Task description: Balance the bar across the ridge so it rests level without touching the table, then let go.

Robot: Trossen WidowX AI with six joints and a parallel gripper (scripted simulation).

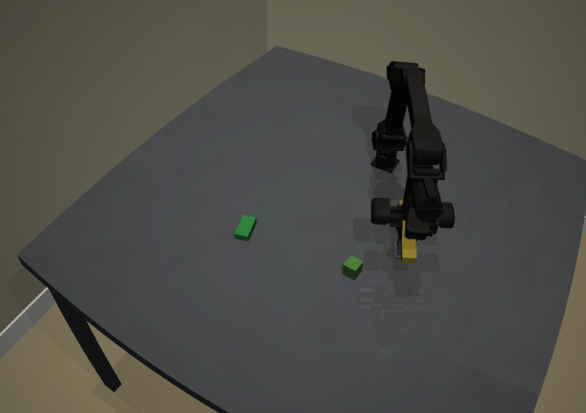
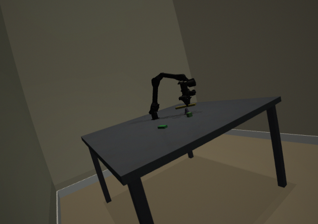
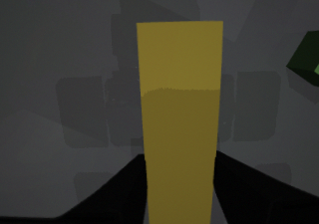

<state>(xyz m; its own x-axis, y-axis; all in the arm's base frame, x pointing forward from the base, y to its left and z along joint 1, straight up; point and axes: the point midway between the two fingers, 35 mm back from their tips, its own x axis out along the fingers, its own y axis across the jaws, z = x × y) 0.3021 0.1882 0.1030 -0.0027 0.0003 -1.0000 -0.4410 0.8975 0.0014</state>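
Right now my gripper tip is 3 cm past the yellow bar and 1 cm to the left of it. Also, from my gripper tip: green cube: 9 cm ahead, 9 cm to the right, 5 cm below; then flat green block: 11 cm ahead, 36 cm to the right, 6 cm below.
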